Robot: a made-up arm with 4 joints.
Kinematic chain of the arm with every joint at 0, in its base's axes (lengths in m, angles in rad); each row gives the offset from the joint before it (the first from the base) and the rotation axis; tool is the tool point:
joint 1: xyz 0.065 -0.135 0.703 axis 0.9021 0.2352 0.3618
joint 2: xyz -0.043 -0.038 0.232 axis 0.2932 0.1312 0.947
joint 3: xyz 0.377 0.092 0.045 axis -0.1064 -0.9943 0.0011
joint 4: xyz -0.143 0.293 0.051 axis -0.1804 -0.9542 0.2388
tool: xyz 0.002 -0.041 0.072
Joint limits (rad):
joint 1: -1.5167..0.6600
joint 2: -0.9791..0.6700
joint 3: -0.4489..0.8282
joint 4: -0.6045..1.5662
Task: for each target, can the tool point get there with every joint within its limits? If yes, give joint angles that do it. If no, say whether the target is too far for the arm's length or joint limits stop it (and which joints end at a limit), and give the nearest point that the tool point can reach.
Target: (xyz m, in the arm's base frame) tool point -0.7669 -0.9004 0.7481
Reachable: no: too far | nearest point -0.0340 -0.0844 1.1665 | short by 1.174 m
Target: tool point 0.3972 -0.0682 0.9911
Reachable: yes | joints 0.4262 -0.7658 0.3525 0.6328
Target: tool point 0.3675 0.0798 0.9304
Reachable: yes | joints -0.4141 -0.6251 0.4520 0.4599
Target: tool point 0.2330 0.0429 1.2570
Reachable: yes | joints 0.4141 0.2836 -0.3523 -0.0214
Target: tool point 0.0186 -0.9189 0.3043
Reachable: no: joint limits stop it (at a limit: joint 2, joint 3, joint 4) | nearest point 0.4204 -0.1374 0.7987 | short by 1.008 m
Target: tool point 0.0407 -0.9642 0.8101
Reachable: no: joint limits stop it (at a limit: joint 1, joint 2, joint 3, joint 4) | nearest point 0.5674 -0.2932 1.0033 | short by 0.875 m
